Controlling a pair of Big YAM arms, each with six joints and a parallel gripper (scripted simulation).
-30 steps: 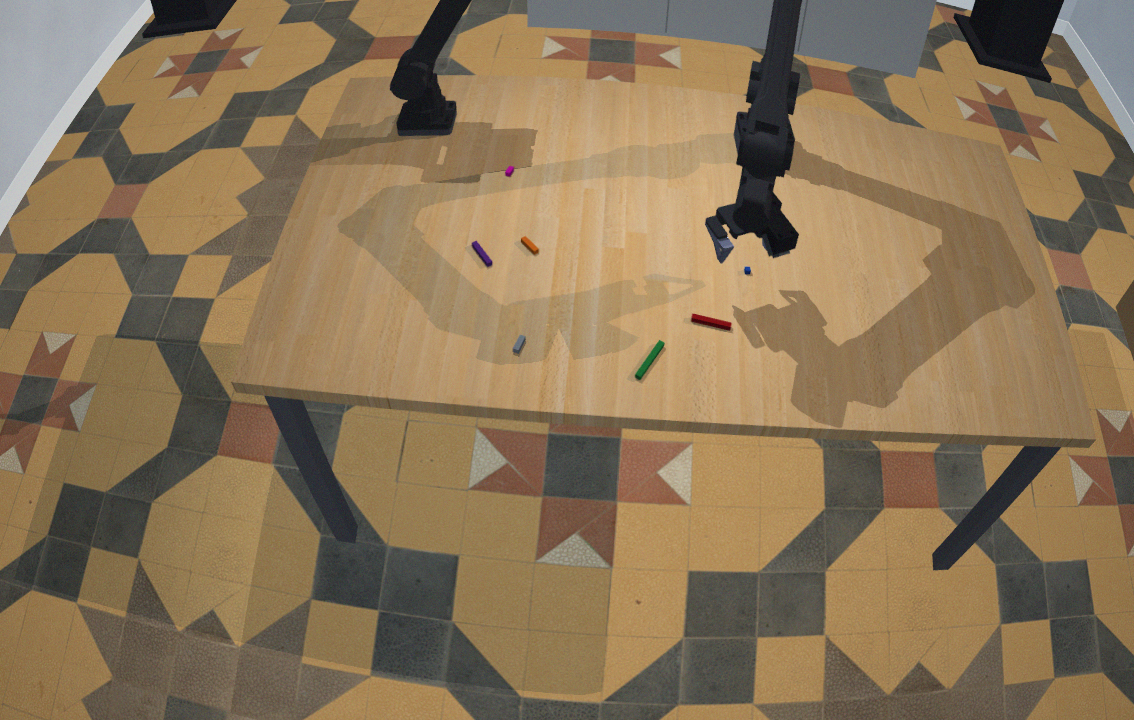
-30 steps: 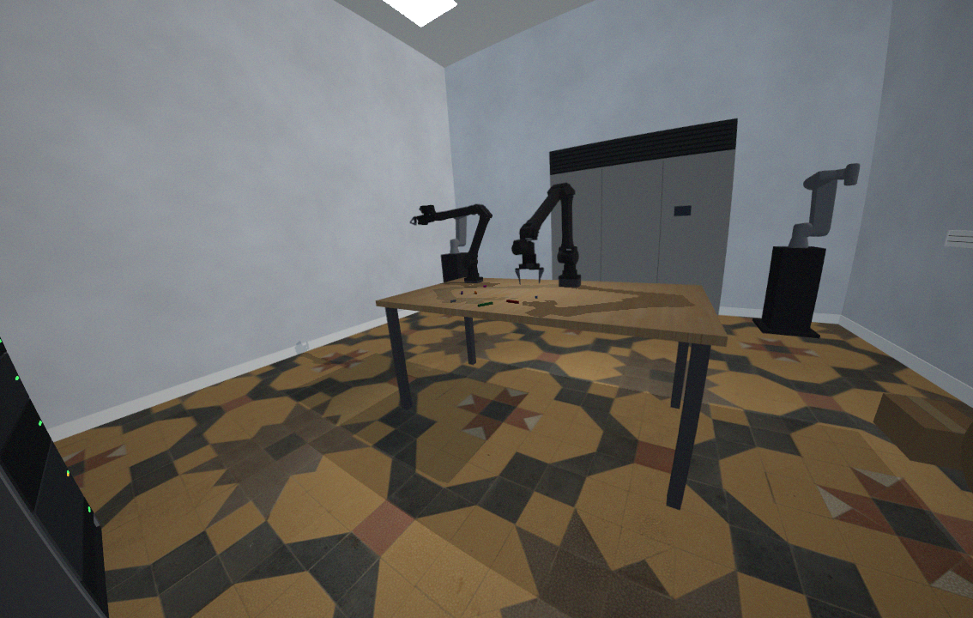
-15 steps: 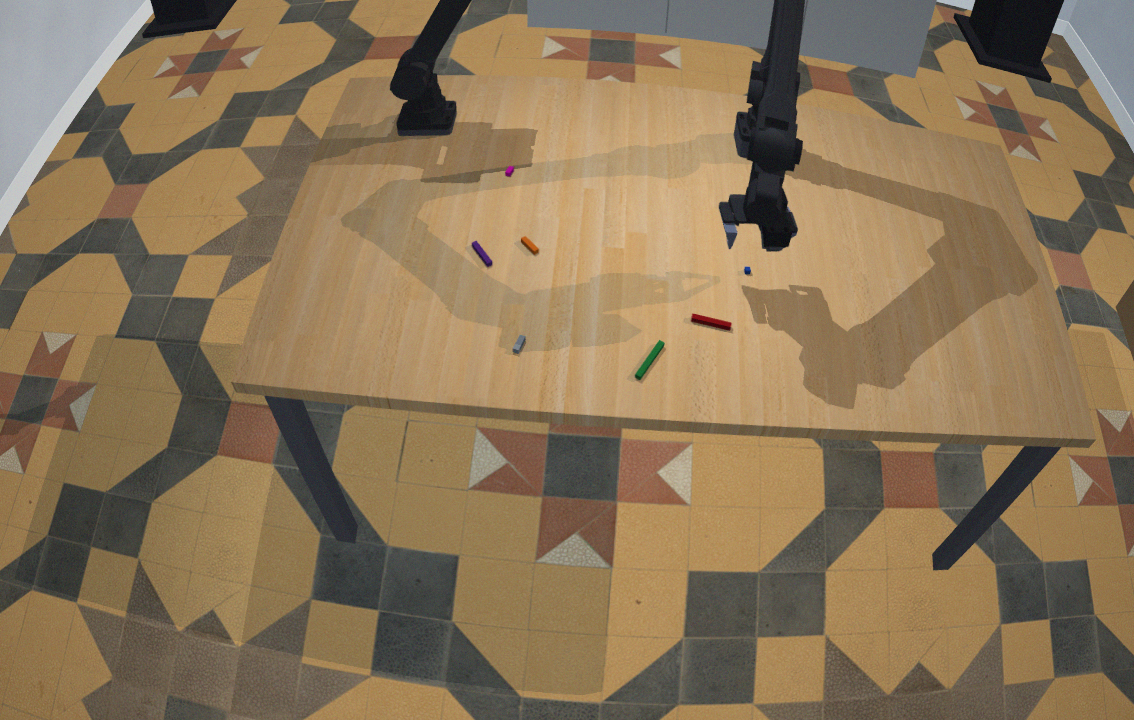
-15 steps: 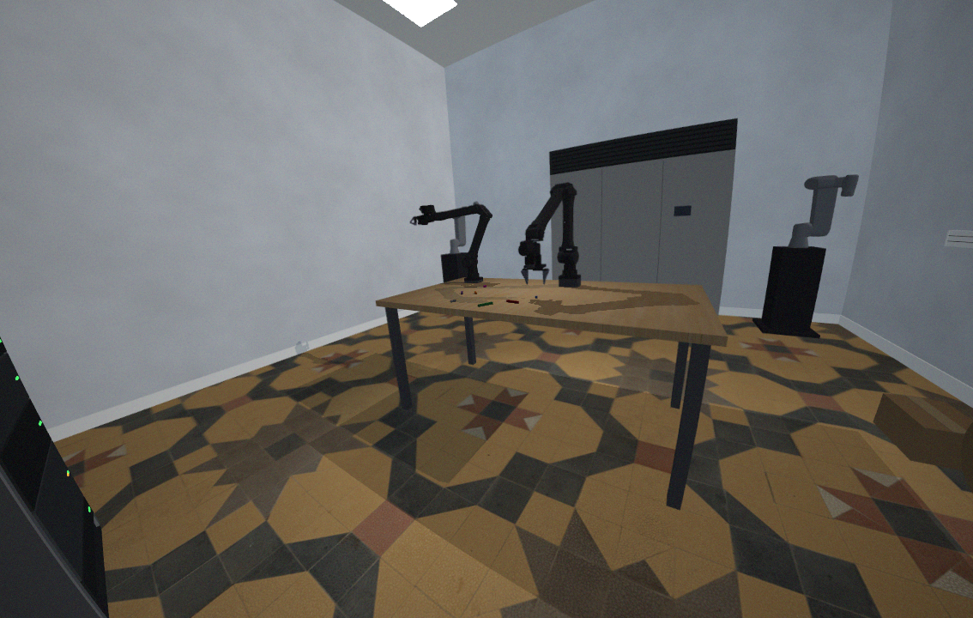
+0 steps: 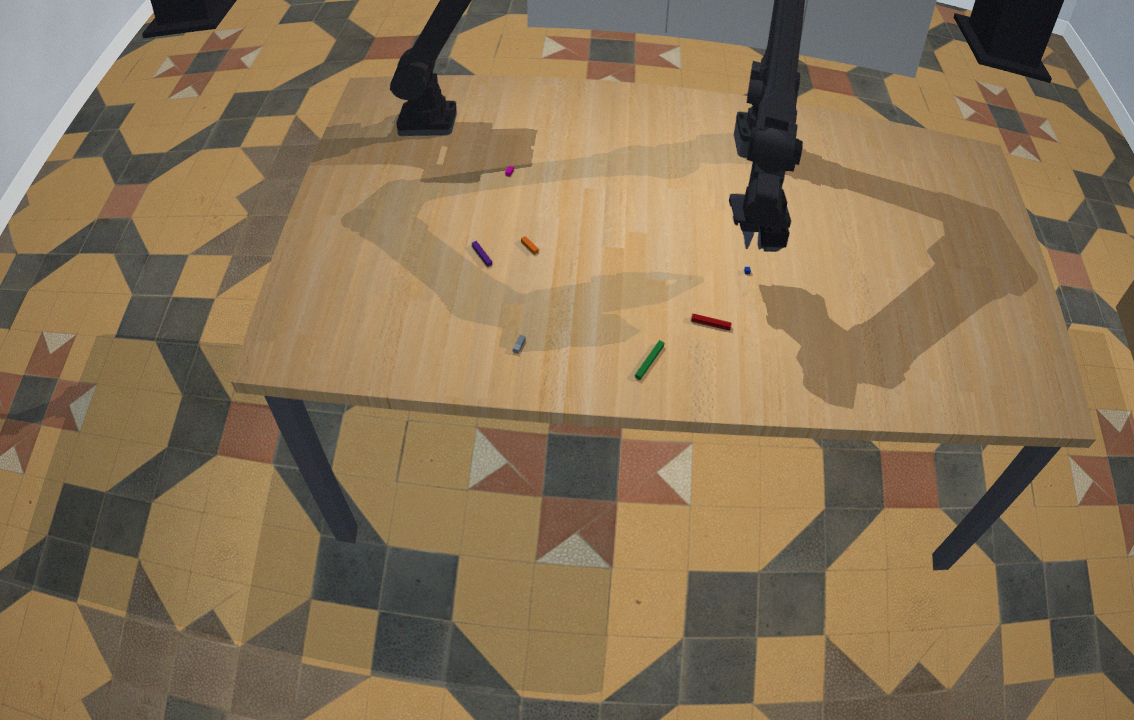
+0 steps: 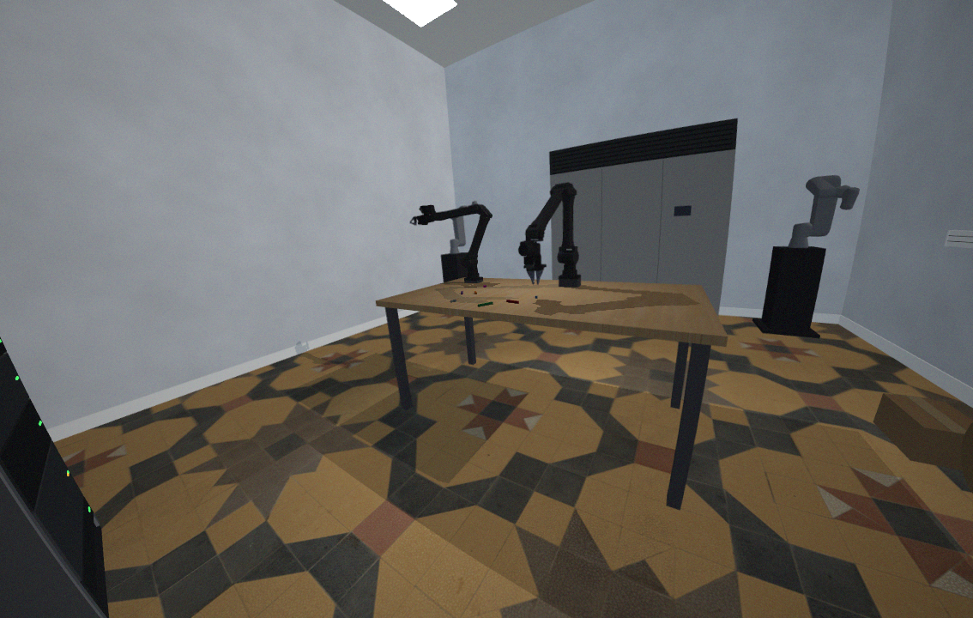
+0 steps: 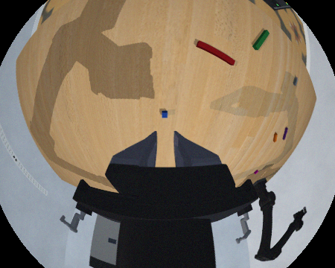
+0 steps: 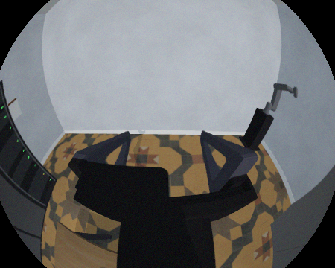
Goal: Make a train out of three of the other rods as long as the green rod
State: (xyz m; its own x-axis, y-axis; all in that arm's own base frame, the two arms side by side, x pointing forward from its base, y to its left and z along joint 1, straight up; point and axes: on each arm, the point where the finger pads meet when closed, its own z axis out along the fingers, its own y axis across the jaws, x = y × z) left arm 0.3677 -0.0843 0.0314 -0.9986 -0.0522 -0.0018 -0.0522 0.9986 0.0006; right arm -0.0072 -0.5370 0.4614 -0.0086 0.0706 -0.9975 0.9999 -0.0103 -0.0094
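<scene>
My left gripper is now 70 mm above the blue rod. Round my left hand: green rod (210 mm ahead, 170 mm to the right, 70 mm below); grey rod (390 mm to the right, 200 mm ahead, 70 mm below); red rod (120 mm ahead, 70 mm to the right, 70 mm below).
</scene>
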